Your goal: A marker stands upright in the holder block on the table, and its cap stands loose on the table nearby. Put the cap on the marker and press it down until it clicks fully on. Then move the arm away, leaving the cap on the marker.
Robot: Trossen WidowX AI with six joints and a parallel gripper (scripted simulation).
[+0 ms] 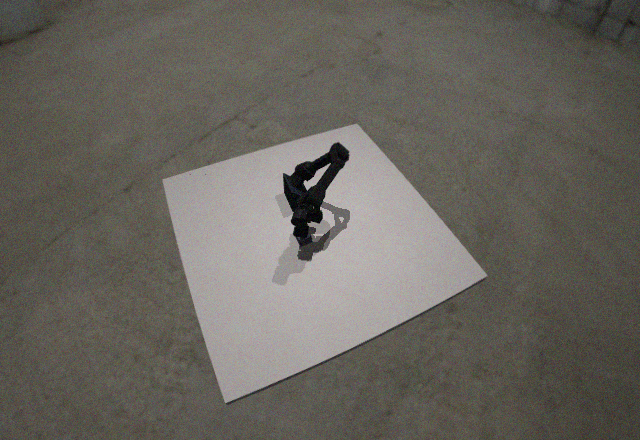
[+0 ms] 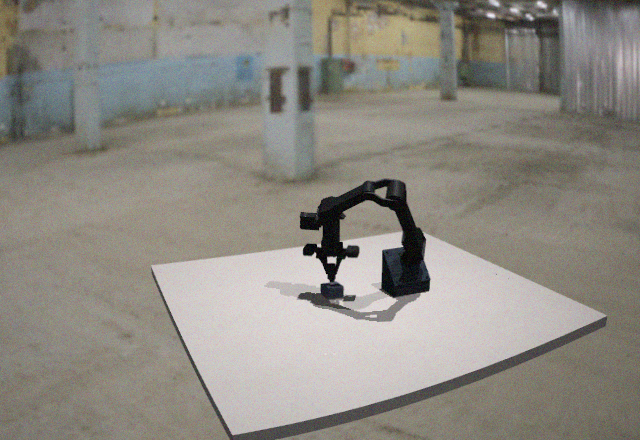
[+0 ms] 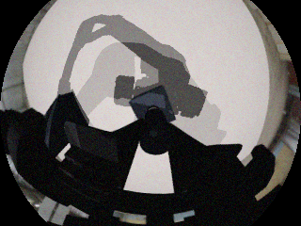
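Right now my gripper tip is 1 cm below the dark marker cap.
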